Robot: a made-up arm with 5 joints.
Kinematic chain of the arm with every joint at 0, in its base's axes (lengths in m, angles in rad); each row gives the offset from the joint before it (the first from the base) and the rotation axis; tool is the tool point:
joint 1: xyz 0 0 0.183 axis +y
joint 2: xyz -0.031 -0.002 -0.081 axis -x
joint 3: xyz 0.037 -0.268 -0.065 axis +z
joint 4: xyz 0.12 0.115 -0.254 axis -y
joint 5: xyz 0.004 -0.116 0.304 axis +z
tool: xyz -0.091 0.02 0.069
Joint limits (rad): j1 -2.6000..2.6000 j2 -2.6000..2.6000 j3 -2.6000..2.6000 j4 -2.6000..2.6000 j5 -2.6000..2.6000
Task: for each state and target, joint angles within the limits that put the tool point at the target. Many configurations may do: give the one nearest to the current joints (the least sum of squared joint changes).
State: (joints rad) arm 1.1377 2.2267 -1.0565 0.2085 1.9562
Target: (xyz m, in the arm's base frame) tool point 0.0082 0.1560 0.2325
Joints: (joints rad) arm 1.3063 2.5041 -1.8440 0.6785 2.5011
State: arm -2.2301 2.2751 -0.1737 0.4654 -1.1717
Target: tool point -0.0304 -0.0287 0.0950
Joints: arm -1.8317 1.7352 -0.4579 0.7137 -1.1276
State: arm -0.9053 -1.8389 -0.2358 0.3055 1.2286
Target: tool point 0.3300 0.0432 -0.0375
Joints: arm -1.1512 -1.7731 -0.3887 0.3102 1.0383
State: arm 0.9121 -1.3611 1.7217 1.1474 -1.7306
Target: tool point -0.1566 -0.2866 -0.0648
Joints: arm 0.3991 -0.6577 1.8498 0.6697 -1.9679
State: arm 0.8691 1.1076 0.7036 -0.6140 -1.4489
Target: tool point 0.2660 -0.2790 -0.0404
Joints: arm 0.3203 1.8222 0.6991 -1.3285 -1.6131
